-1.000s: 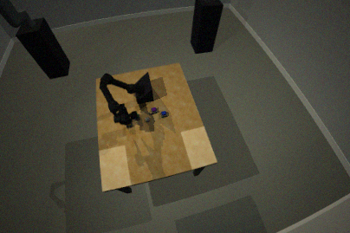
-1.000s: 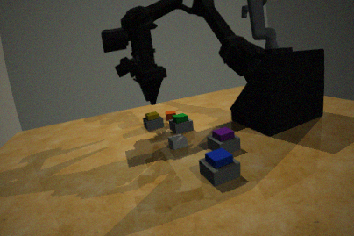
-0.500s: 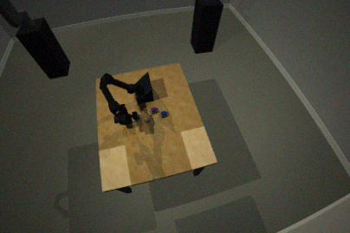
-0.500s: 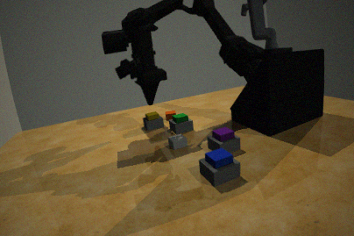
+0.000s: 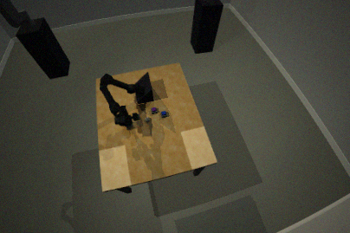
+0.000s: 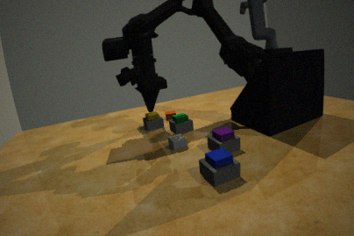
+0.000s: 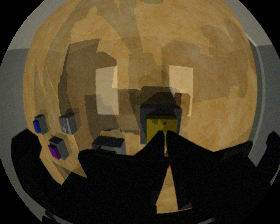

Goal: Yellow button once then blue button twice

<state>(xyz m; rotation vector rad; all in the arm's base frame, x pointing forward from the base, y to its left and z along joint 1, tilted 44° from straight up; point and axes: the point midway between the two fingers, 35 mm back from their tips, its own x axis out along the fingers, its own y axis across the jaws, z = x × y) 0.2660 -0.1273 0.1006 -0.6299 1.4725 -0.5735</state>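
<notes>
Now: gripper tip 1 cm above the yellow button. The rest, counted from my gripper tip: small grey block: 2 cm behind, 16 cm to the left, 3 cm below; then blue button: 4 cm behind, 31 cm to the left, 1 cm below; then green button: 6 cm behind, 7 cm to the left, 1 cm below.
</notes>
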